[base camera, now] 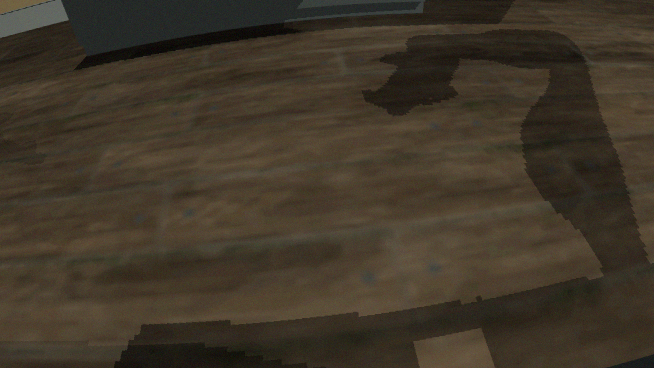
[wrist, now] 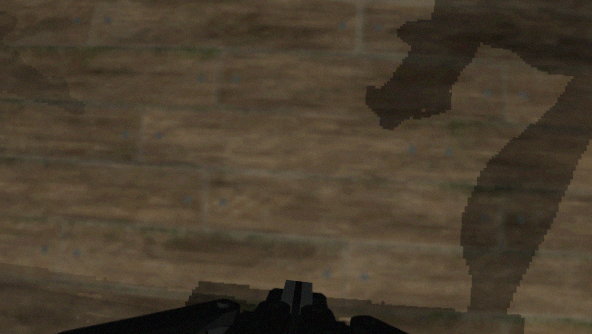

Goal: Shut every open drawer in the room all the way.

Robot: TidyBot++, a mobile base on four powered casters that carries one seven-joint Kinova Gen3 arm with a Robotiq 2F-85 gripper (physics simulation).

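Places are measured from the arm's base along level axes (x ahead, y down, z left), in centimetres.
Pixels of known places: gripper, fingertip midpoint: (wrist: 297, 300).
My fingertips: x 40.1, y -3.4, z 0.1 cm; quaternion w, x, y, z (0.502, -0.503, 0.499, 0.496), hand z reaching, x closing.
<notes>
Behind a point stands the place of what it marks.
My gripper (wrist: 297, 300) @[x 40.1, y -3.4, z 0.1 cm] is shut and empty at the bottom of the wrist view, with its fingertips together above the wooden floor (wrist: 280, 140) @[x 55.3, y 39.6, z 6.6 cm]. The lower part of a dark grey cabinet-like body (base camera: 175, 22) @[x 102.4, y 34.7, z 32.4 cm] shows at the top left of the base camera view. A lighter blue-grey piece (base camera: 357, 10) @[x 105.9, y 38.0, z -13.3 cm] shows beside it at the top edge. The frames do not show whether it is part of an open drawer. No drawer can be made out in the wrist view.
A pale strip (base camera: 32, 19) @[x 146.6, y 35.9, z 106.2 cm] runs along the floor's edge at the top left of the base camera view. The arm's shadow (base camera: 570, 145) @[x 49.5, y 39.6, z -39.5 cm] (wrist: 515, 200) @[x 48.5, y 39.6, z -39.0 cm] lies across the floor on the right in both views. A dark band of shadow lies along the bottom of both.
</notes>
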